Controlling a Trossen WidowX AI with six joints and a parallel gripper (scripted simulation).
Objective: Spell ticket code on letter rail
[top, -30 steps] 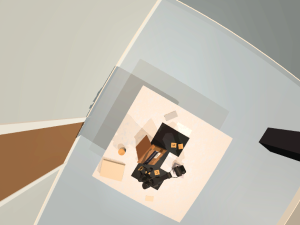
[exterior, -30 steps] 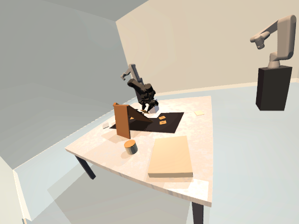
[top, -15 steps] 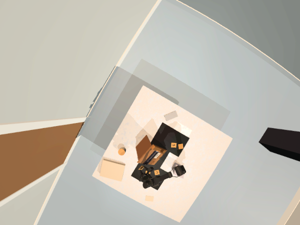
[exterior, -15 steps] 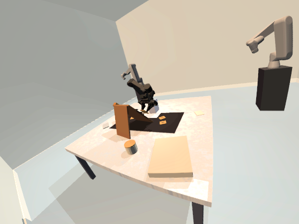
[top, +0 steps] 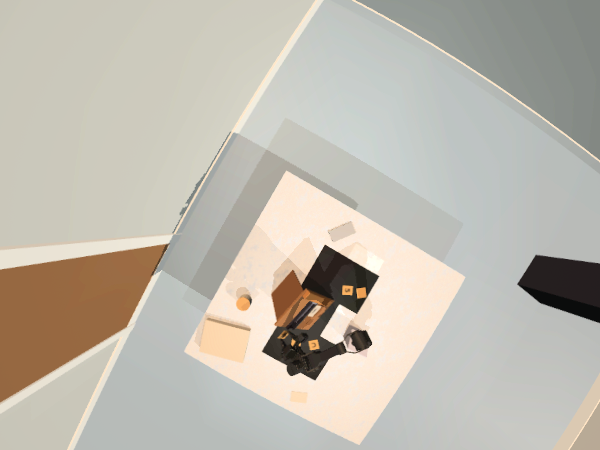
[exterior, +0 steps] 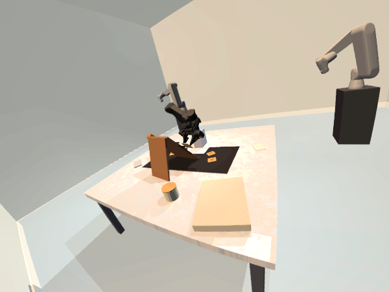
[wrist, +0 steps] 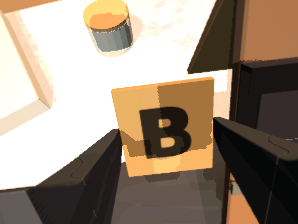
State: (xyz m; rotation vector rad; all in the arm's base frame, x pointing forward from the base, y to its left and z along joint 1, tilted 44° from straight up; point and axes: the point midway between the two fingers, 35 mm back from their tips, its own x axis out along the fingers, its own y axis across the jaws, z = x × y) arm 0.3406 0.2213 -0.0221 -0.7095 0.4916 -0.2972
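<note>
Now: the white ticket 180 mm to the right of my gripper tip, 80 mm below it and 70 mm behind it. The rest, counted from my gripper tip: black mat 180 mm below, 180 mm behind, 150 mm to the right; letter tile right at my gripper tip; grey block 630 mm to the right, 180 mm below, 40 mm ahead.
</note>
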